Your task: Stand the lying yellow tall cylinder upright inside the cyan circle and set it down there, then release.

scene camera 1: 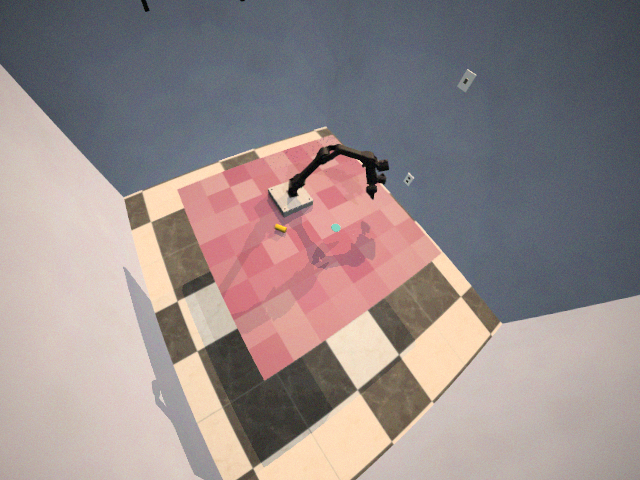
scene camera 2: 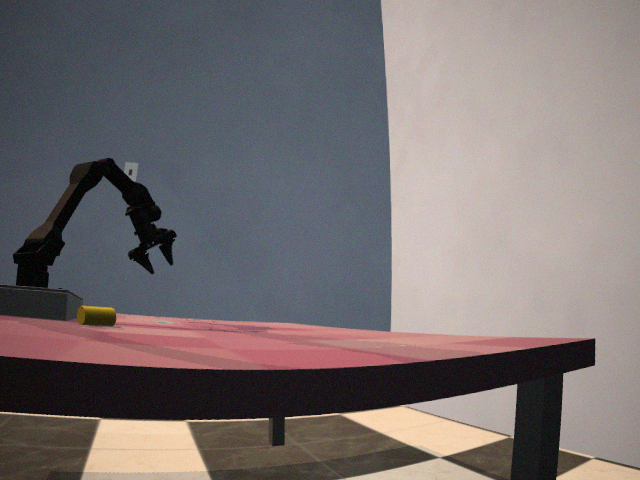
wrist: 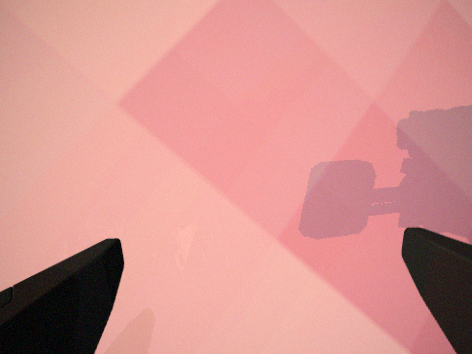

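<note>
The yellow cylinder lies on its side on the pink patchwork table top, close to the arm's base. The cyan circle is a flat disc on the table top, to the right of the cylinder in both scene views, and the two are apart. My gripper is open and empty, high above the table with its fingers pointing down. It is well away from the cylinder. The cylinder and the circle do not show in the wrist view.
The arm's grey base block stands on the table beside the cylinder. The table's dark front edge runs across scene camera 2. The arm's shadow falls on the pink surface.
</note>
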